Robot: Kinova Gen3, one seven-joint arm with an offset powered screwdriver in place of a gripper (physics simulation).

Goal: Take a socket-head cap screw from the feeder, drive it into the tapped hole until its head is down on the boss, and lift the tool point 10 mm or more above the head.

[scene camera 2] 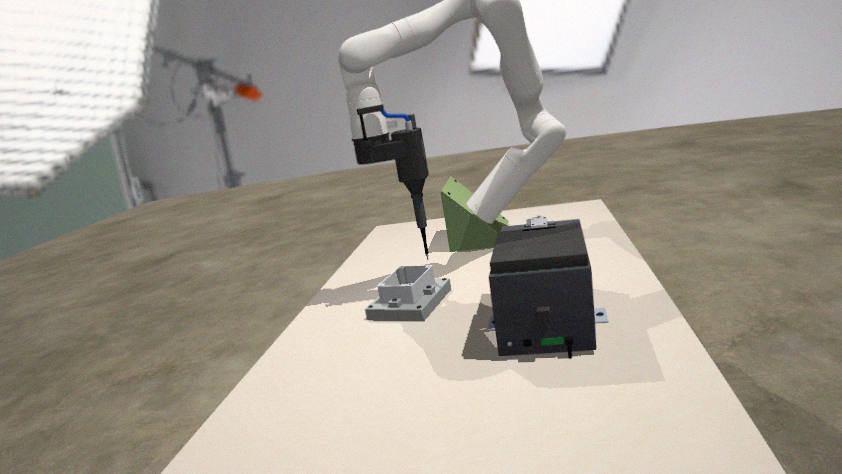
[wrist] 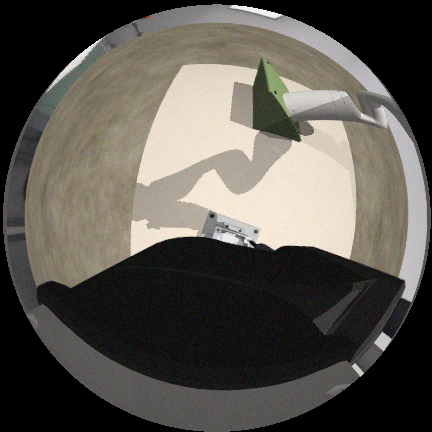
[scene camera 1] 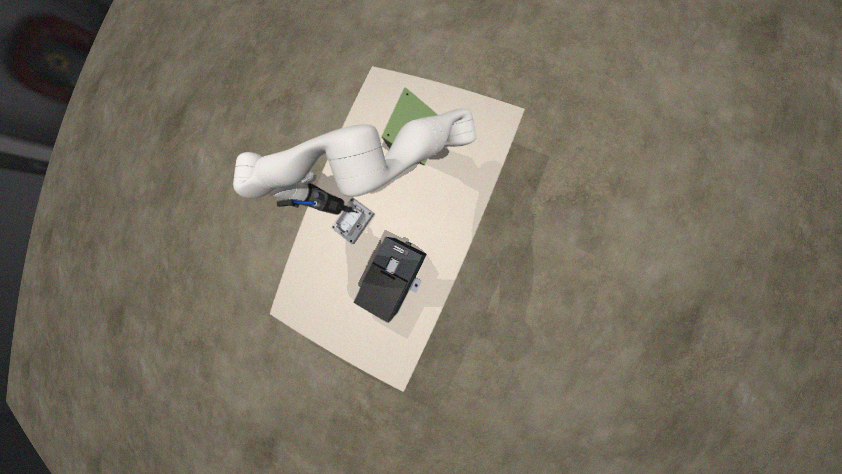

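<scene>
My screwdriver [scene camera 1: 355,209] [scene camera 2: 427,258] points down, its bit tip a little above the back right part of the grey open-topped housing [scene camera 1: 345,233] [scene camera 2: 395,294] [wrist: 245,230], apart from it. A tiny light piece at the tip looks like the cap screw; it is too small to see clearly. In the wrist view the black tool body hides most of the housing and nearly all of the bit. The housing has small bosses on its flanged base; which hole is the tapped one cannot be told. The black screw feeder [scene camera 1: 382,292] [scene camera 2: 542,294] stands beside the housing, with a light pickup block [scene camera 1: 393,265] [scene camera 2: 536,221] on top.
A green wedge mount [scene camera 1: 406,111] [scene camera 2: 456,220] [wrist: 266,107] carries the white arm [scene camera 1: 355,158] [scene camera 2: 515,52] [wrist: 320,104] at the far end of the cream board [scene camera 1: 312,294] [scene camera 2: 353,400] [wrist: 185,115]. A small metal tab [scene camera 1: 415,284] [scene camera 2: 601,315] sticks out beside the feeder.
</scene>
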